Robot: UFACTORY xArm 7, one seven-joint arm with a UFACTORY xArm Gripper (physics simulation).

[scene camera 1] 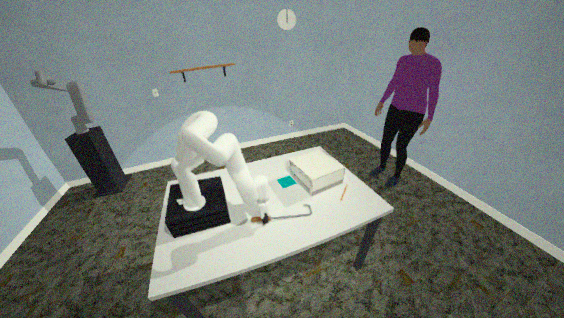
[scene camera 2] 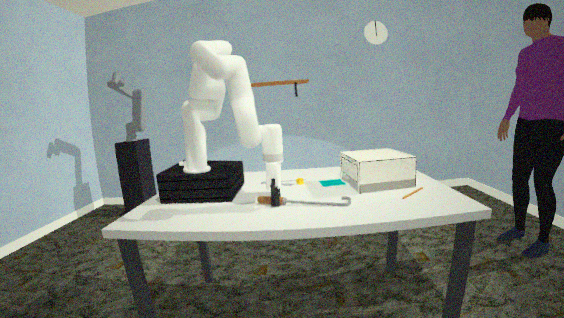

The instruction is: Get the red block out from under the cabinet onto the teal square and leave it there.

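My gripper is low at the table top, its black fingers shut on the brown handle of a hooked tool. The tool lies along the table, its grey rod pointing right and ending in a hook. The teal square lies flat beyond the rod, beside the left side of the cabinet. The cabinet is a low cream box with a grey lower band. The red block does not show in either view; the space under the cabinet is hidden.
A black plinth under my arm stands at the table's left. An orange stick lies right of the cabinet. A small yellow object lies left of the teal square. A person stands beyond the table's right side.
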